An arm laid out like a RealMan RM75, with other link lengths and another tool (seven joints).
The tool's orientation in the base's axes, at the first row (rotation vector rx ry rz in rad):
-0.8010 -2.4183 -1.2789
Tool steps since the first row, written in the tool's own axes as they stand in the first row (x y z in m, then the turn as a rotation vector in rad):
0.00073 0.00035 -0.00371 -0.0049 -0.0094 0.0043
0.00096 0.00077 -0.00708 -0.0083 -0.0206 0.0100
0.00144 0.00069 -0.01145 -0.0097 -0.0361 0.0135
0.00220 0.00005 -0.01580 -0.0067 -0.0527 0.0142
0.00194 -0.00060 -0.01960 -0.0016 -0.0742 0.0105
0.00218 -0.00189 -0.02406 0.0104 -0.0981 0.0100
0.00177 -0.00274 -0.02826 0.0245 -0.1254 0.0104
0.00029 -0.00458 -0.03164 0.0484 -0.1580 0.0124
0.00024 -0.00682 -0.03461 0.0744 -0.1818 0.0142
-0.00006 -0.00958 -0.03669 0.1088 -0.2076 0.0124
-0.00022 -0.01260 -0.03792 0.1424 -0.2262 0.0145
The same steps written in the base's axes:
-0.00039 -0.00266 0.00268 -0.0016 -0.0023 -0.0111
-0.00034 -0.00518 0.00497 -0.0056 -0.0038 -0.0234
-0.00078 -0.00866 0.00762 -0.0137 -0.0084 -0.0364
-0.00179 -0.01228 0.01002 -0.0260 -0.0143 -0.0463
-0.00198 -0.01580 0.01160 -0.0429 -0.0254 -0.0560
-0.00296 -0.01999 0.01338 -0.0667 -0.0325 -0.0657
-0.00315 -0.02398 0.01498 -0.0943 -0.0397 -0.0772
-0.00307 -0.02810 0.01494 -0.1329 -0.0447 -0.0883
-0.00437 -0.03158 0.01510 -0.1680 -0.0452 -0.0924
-0.00578 -0.03465 0.01429 -0.2110 -0.0467 -0.0916
-0.00745 -0.03708 0.01290 -0.2491 -0.0420 -0.0887

